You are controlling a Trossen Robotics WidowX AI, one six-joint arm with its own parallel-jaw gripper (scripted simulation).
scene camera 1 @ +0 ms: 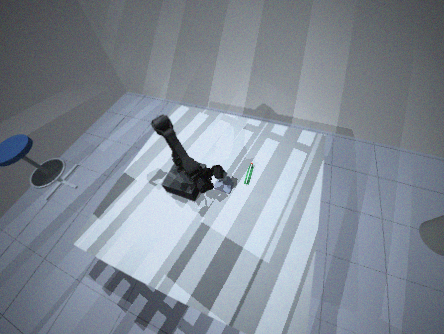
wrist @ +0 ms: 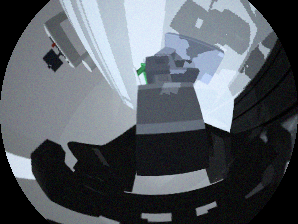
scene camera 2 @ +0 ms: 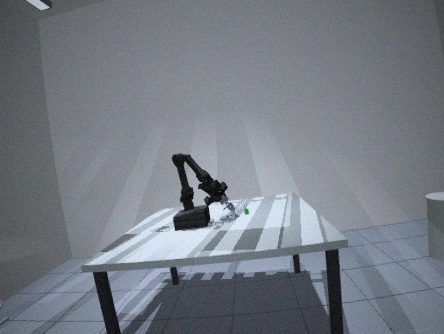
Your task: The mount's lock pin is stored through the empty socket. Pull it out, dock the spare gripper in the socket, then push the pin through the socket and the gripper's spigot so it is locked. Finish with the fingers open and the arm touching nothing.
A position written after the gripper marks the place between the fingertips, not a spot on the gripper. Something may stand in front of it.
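Note:
The gripper (wrist: 166, 123) is carrying a spare gripper (wrist: 171, 139). A mount (wrist: 186, 59) is visible as well.

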